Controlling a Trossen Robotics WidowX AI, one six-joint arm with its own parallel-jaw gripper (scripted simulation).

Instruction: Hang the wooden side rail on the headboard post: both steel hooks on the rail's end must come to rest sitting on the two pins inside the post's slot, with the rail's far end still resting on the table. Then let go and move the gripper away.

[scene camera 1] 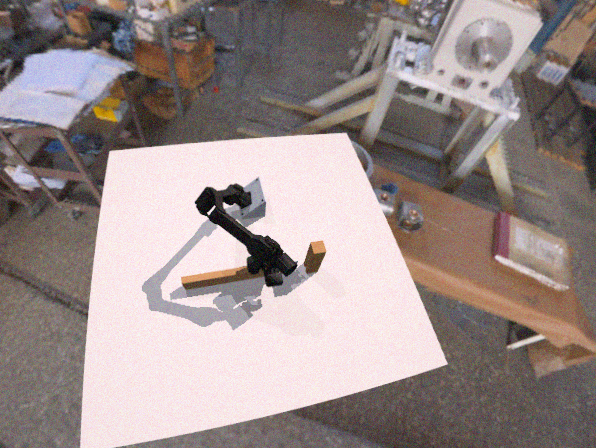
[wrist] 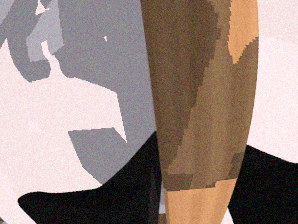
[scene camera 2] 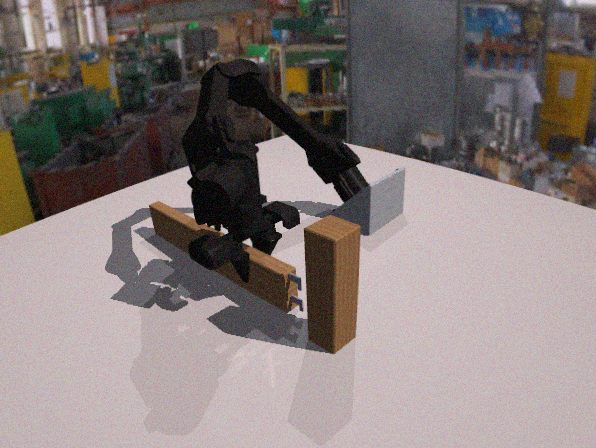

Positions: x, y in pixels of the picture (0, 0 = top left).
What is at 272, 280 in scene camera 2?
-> A wooden side rail.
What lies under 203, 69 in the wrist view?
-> A wooden side rail.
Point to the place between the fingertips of my gripper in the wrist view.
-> At 181, 134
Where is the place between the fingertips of my gripper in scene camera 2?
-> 252, 277
